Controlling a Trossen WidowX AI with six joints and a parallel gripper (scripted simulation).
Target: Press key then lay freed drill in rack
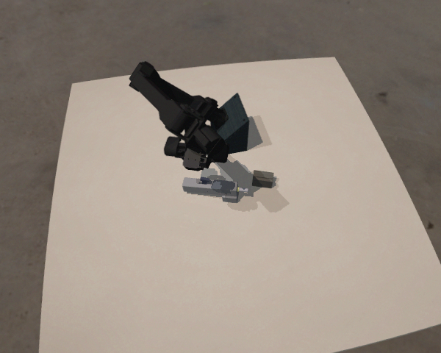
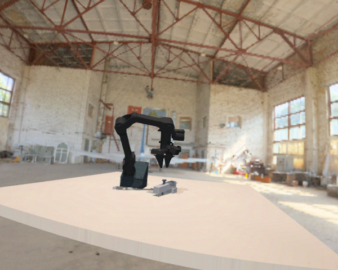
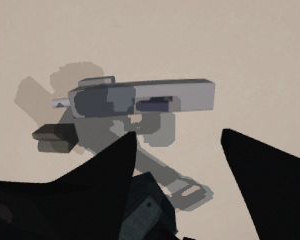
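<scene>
Right now my gripper tip is 40 mm short of the drill, 90 mm to the right of it and 100 mm above it. From my gripper tip the other things lie so: dark grey rack (20 mm ahead, 220 mm to the left, 130 mm below); then grey housing block (20 mm ahead, 40 mm to the left, 120 mm below); then blue key (20 mm to the left, 100 mm below).
</scene>
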